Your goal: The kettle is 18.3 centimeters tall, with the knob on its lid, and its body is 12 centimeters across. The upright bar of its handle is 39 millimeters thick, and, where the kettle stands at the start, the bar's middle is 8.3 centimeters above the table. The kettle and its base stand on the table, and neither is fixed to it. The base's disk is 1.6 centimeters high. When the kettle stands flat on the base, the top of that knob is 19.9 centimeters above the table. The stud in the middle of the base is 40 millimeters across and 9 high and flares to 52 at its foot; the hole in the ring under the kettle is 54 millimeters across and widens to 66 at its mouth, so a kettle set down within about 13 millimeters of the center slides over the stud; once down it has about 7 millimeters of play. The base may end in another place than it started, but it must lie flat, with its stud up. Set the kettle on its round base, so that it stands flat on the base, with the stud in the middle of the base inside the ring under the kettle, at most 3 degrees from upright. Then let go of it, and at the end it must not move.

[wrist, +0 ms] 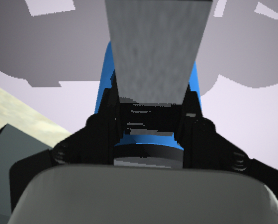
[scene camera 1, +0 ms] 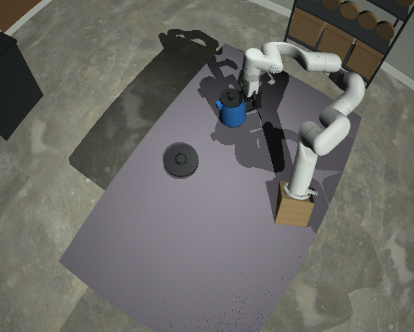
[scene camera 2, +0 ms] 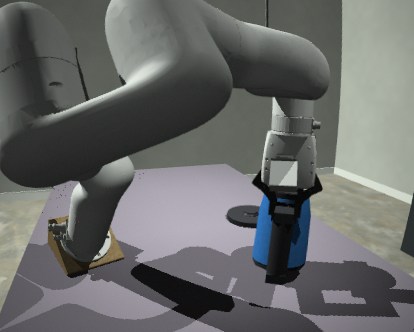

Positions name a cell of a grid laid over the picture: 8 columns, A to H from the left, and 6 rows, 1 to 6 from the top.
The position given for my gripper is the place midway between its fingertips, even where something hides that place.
Note:
In view: my gripper (scene camera 2: F4), a blue kettle (scene camera 2: F5) and a round black base (scene camera 1: D3).
The blue kettle shows as well in scene camera 1 (scene camera 1: E3). My gripper also shows in the wrist view (wrist: E3).

